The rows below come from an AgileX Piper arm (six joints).
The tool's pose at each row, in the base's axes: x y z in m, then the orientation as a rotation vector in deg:
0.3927 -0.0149 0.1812 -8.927 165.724 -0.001
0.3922 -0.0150 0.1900 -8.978 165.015 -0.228
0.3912 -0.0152 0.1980 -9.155 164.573 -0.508
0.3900 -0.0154 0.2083 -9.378 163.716 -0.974
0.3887 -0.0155 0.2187 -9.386 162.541 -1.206
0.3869 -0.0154 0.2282 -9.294 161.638 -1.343
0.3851 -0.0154 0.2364 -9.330 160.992 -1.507
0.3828 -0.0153 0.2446 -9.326 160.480 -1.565
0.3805 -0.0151 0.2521 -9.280 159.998 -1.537
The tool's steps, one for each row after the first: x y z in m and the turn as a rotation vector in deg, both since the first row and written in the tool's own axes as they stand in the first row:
-0.0016 -0.0002 -0.0087 0.185 -0.696 -0.080
-0.0026 -0.0004 -0.0167 0.383 -1.117 -0.241
-0.0039 -0.0006 -0.0270 0.727 -1.941 -0.466
-0.0052 -0.0007 -0.0374 0.947 -3.102 -0.537
-0.0057 -0.0005 -0.0470 1.098 -4.001 -0.521
-0.0060 -0.0004 -0.0554 1.243 -4.636 -0.586
-0.0058 -0.0002 -0.0639 1.311 -5.144 -0.609
-0.0054 0.0002 -0.0717 1.322 -5.628 -0.594

